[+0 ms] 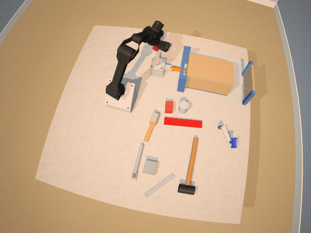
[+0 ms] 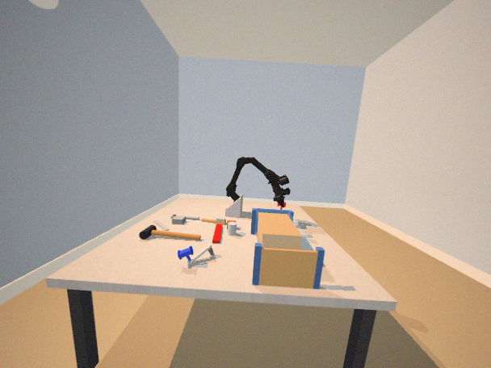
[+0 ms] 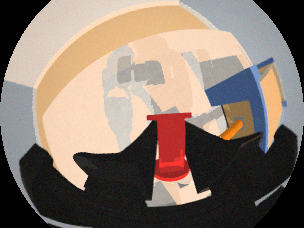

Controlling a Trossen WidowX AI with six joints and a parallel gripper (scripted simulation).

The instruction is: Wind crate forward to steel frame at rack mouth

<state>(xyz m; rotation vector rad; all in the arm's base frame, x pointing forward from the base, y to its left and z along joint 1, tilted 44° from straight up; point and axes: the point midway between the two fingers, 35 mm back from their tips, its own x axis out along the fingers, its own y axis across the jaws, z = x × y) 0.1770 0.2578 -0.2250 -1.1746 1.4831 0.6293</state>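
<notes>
Now: gripper tip 10 mm past the winch, 120 mm to the left of it and 100 mm above it. From my gripper tip the other things lie so: red knob 10 mm behind, 20 mm to the right; blue frame 170 mm ahead, 120 mm to the right, 30 mm below; brush 30 mm ahead, 510 mm to the right, 110 mm below.
</notes>
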